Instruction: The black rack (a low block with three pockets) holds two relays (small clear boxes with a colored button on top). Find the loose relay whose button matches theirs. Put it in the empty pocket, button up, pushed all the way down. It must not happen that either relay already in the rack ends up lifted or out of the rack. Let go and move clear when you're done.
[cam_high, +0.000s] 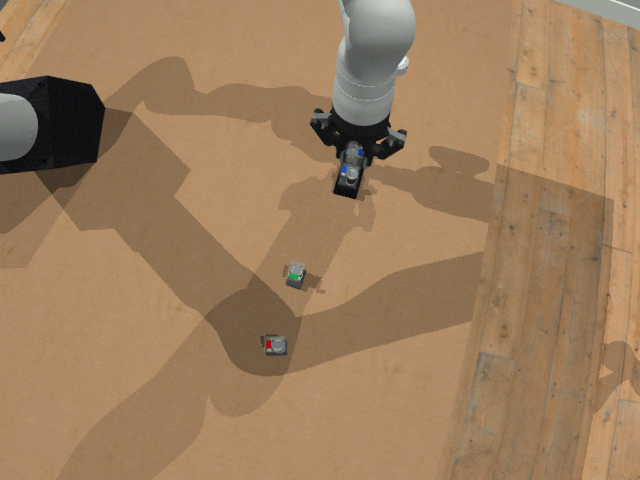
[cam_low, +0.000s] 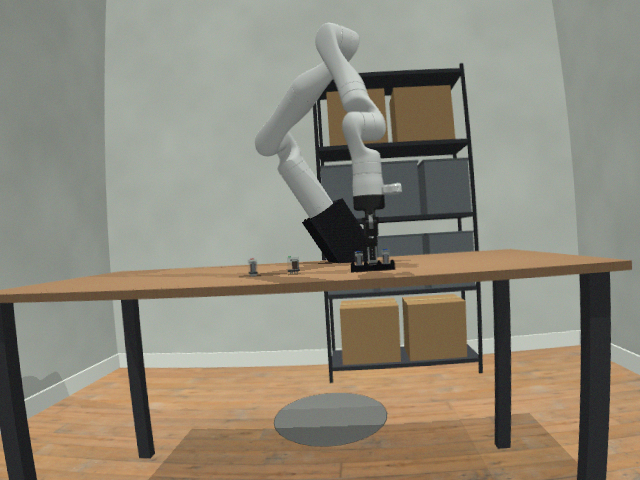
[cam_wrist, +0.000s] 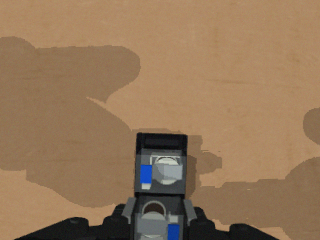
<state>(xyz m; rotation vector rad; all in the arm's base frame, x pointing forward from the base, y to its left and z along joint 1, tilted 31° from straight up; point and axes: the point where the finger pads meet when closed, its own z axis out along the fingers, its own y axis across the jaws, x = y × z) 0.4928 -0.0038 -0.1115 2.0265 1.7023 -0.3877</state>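
The rack is 30 mm below my hand.
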